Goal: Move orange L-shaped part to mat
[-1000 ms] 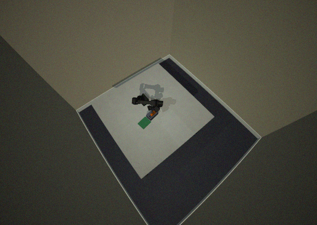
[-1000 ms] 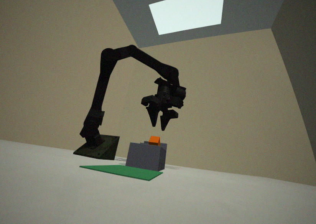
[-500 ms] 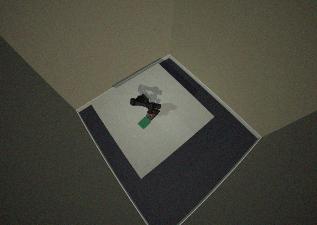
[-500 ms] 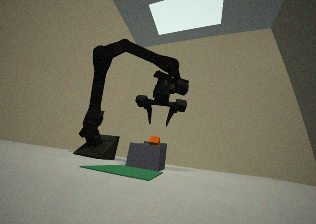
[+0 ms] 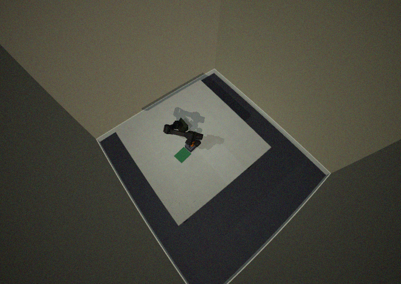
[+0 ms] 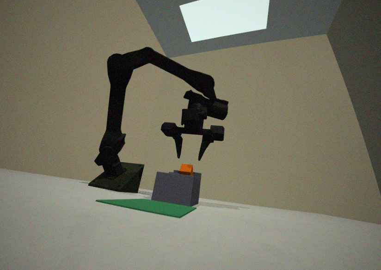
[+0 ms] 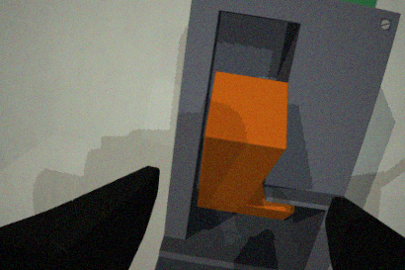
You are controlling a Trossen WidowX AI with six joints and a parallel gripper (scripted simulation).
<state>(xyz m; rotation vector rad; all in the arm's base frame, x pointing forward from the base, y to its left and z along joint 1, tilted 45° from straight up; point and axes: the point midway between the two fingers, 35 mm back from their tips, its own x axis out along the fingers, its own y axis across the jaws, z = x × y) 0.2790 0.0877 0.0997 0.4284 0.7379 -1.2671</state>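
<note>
Now: gripper tip 70 mm above the orange L-shaped part, 30 mm to the right of it and 20 mm past it. The rest, counted from my gripper tip: green mat (150 mm to the right, 130 mm below, 20 mm ahead).
</note>
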